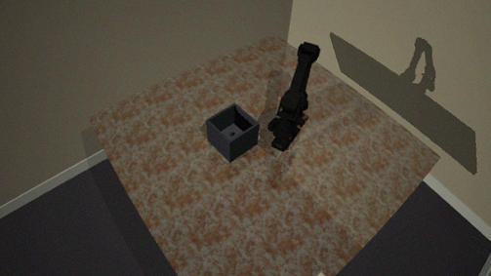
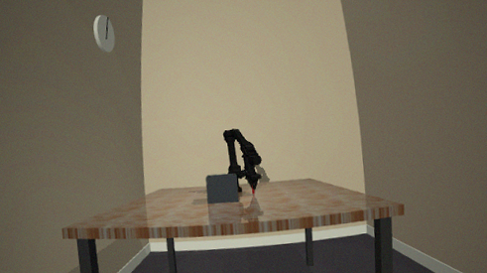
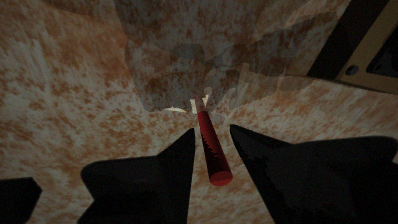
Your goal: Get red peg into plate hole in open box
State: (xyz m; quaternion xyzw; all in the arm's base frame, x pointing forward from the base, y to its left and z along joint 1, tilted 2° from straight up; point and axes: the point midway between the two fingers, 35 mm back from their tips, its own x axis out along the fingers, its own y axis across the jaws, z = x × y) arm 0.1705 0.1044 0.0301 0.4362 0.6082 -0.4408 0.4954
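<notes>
Right now the grey plate is 17 cm ahead of my gripper tip, 19 cm to the right of it and 2 cm above it. From my gripper tip the other things lie so: red peg: 1 cm ahead, 1 cm above.
</notes>
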